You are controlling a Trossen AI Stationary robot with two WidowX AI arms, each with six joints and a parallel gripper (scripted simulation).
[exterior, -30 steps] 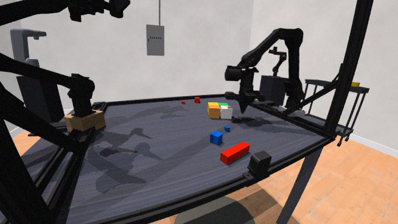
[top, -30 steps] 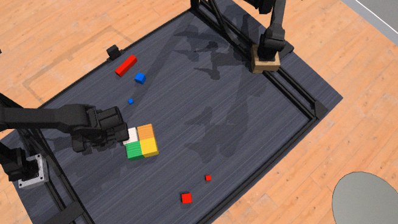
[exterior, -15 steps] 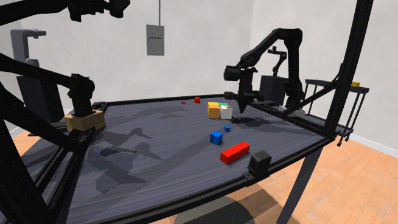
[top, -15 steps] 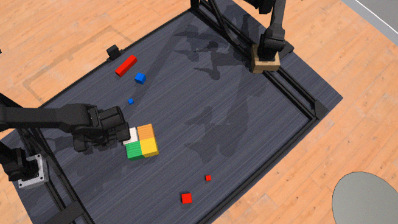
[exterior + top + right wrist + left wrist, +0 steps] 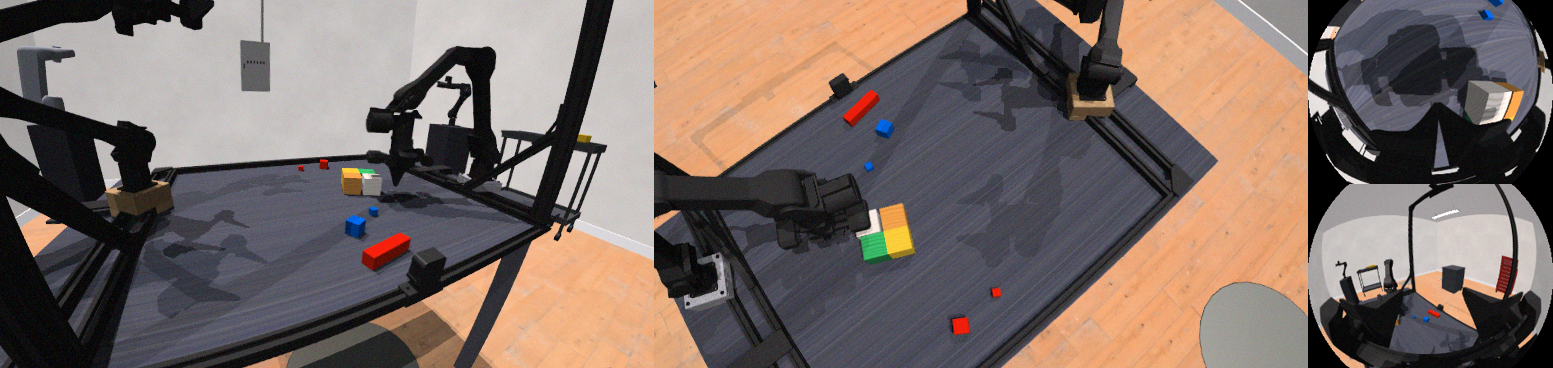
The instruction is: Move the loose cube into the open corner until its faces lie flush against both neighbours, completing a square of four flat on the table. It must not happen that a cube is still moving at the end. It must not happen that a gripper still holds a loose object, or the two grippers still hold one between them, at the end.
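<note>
Now: right hand 20 mm short of the white cube, 70 mm to the right of it and 30 mm above it. The rest, counted from my right hand: green cube 70 mm ahead, 70 mm to the left, 30 mm below; orange cube 30 mm ahead, 130 mm to the left, 30 mm below; yellow cube 80 mm ahead, 120 mm to the left, 30 mm below.
</note>
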